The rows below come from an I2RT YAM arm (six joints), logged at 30 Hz.
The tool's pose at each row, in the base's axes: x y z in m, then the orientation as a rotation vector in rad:
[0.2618 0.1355 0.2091 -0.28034 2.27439 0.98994]
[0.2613 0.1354 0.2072 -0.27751 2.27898 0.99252]
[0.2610 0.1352 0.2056 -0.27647 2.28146 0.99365]
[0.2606 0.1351 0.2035 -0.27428 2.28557 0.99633]
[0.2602 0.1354 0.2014 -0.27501 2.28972 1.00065]
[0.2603 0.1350 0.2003 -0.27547 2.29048 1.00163]
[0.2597 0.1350 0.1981 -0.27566 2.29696 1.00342]
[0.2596 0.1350 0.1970 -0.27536 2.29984 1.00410]
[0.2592 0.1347 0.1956 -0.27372 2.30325 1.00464]
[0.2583 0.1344 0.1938 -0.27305 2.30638 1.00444]
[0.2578 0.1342 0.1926 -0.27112 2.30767 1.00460]
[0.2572 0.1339 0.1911 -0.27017 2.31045 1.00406]
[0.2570 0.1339 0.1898 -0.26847 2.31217 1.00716]
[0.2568 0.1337 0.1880 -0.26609 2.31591 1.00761]
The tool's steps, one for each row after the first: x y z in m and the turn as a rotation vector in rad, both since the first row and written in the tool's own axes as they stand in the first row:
[0.0016 -0.0010 0.0007 -0.00012 0.00347 0.00432]
[0.0028 -0.0019 0.0012 -0.00012 0.00547 0.00625]
[0.0044 -0.0030 0.0020 -0.00057 0.00879 0.01004]
[0.0061 -0.0039 0.0032 -0.00287 0.01351 0.01260]
[0.0067 -0.0048 0.0035 -0.00350 0.01453 0.01294]
[0.0085 -0.0059 0.0043 -0.00343 0.02059 0.01576]
[0.0093 -0.0065 0.0049 -0.00323 0.02312 0.01721]
[0.0105 -0.0073 0.0052 -0.00249 0.02561 0.01962]
[0.0123 -0.0082 0.0055 -0.00155 0.02806 0.02107]
[0.0134 -0.0088 0.0057 -0.00091 0.02852 0.02278]
[0.0148 -0.0097 0.0060 0.00026 0.03050 0.02416]
[0.0158 -0.0103 0.0066 -0.00109 0.03200 0.02693]
[0.0170 -0.0114 0.0073 -0.00004 0.03450 0.02988]

